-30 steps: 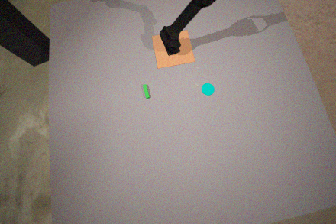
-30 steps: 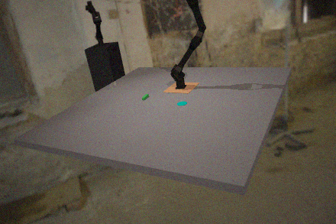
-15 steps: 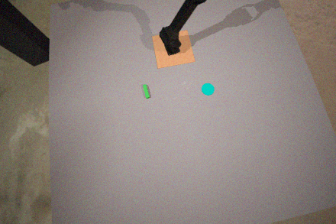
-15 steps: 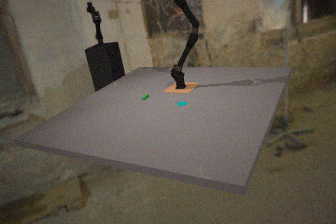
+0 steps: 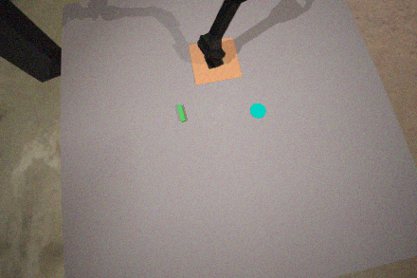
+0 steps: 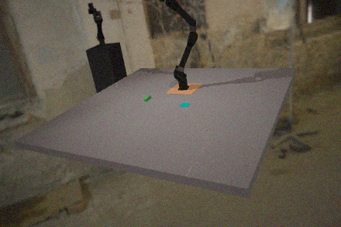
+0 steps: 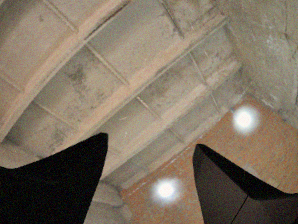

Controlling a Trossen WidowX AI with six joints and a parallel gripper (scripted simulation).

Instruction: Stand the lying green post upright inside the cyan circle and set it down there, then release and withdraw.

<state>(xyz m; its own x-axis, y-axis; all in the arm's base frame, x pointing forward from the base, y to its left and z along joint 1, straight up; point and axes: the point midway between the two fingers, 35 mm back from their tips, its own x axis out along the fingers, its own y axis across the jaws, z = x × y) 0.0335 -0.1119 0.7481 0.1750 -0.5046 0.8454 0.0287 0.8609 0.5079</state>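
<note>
Right now the green post is 770 mm below my gripper tip, 130 mm ahead of it and 70 mm to the right of it. The rest, counted from my gripper tip: cyan circle (780 mm below, 220 mm ahead, 210 mm to the left).
</note>
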